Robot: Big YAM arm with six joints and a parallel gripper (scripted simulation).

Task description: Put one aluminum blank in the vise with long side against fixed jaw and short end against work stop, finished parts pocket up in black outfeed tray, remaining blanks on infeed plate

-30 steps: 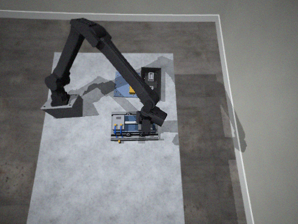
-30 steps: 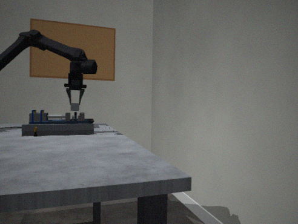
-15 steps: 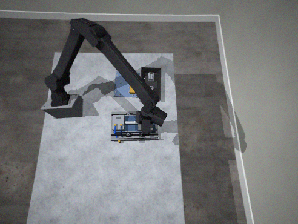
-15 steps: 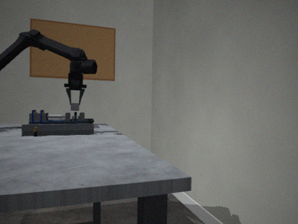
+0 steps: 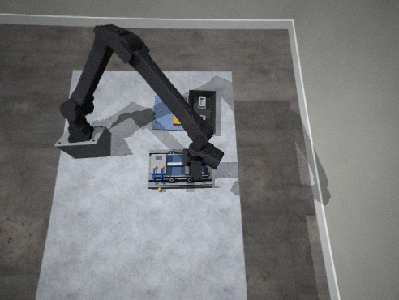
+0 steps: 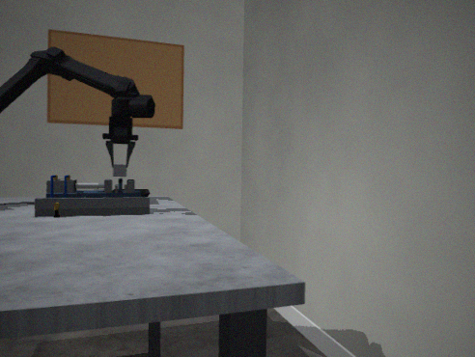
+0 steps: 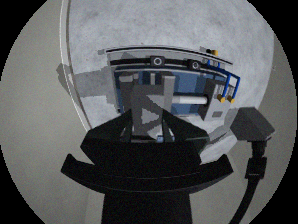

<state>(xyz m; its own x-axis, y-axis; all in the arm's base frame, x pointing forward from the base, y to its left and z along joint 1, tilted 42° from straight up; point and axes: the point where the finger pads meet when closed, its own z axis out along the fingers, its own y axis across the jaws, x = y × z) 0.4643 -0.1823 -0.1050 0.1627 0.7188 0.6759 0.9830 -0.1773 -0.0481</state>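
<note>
Now: the vise 10 cm below my hand, 7 cm behind it and 2 cm to the left of it. Also, from my hand: yellow brass blank 27 cm to the left, 12 cm below, 4 cm behind; blue infeed plate 32 cm to the left, 14 cm below, 7 cm behind; gray block 2 cm below.
</note>
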